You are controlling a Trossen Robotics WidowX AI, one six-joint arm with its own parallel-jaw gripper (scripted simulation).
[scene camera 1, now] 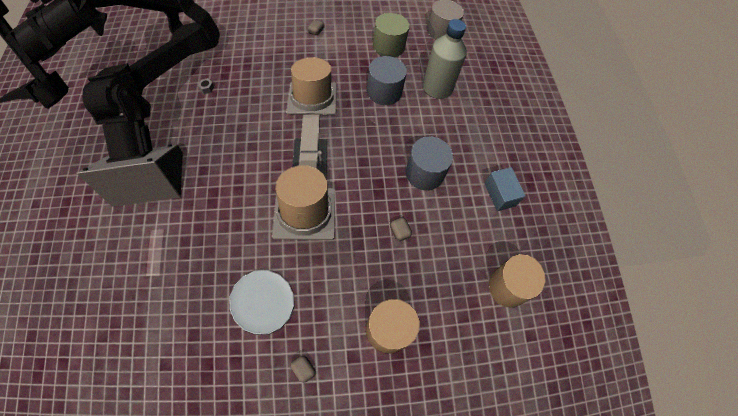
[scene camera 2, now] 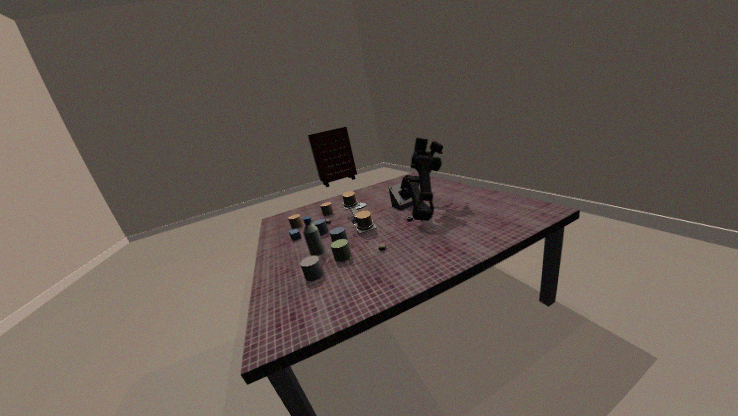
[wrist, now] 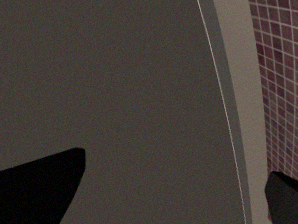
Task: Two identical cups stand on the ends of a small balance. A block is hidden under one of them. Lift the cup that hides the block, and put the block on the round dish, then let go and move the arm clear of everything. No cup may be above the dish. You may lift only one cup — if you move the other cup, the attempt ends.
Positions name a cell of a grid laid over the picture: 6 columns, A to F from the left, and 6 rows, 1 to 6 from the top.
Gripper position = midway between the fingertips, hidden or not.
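My gripper (wrist: D5) is open and holding nothing. There's a tan cup (scene camera 1: C2) here, another tan cup (scene camera 1: C3), and a bottle (scene camera 1: D1) as well. That bottle is out of frame in the wrist view.
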